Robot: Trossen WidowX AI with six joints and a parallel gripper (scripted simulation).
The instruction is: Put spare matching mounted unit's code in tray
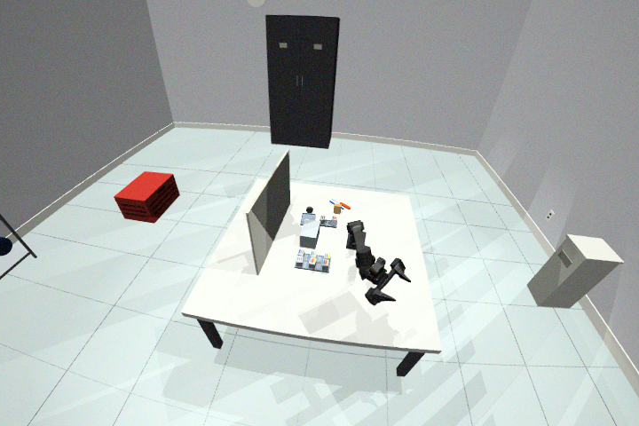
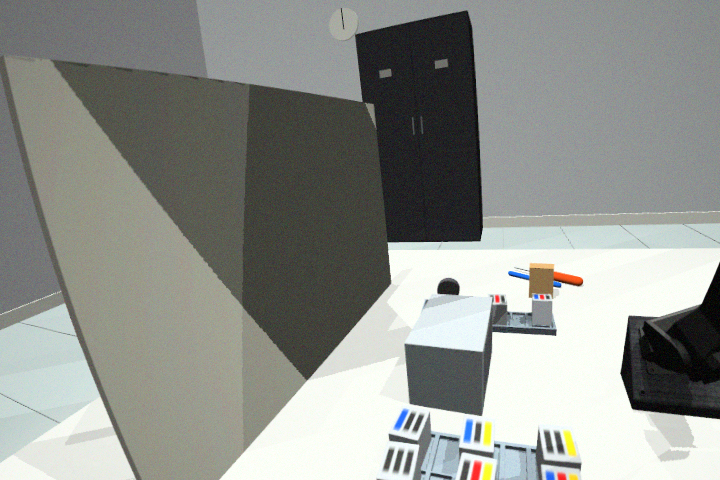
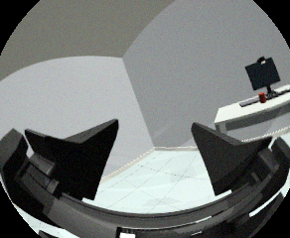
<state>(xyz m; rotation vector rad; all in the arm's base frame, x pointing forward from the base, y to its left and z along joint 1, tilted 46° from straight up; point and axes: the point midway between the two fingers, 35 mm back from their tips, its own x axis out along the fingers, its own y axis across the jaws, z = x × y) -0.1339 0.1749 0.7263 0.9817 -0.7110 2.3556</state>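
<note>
The grey mounted unit is 41 cm ahead of my gripper tip, 65 cm to the right of it and 42 cm below it. From my gripper tip the other things lie so: tall grey panel 64 cm ahead, 67 cm to the right, 24 cm below.
</note>
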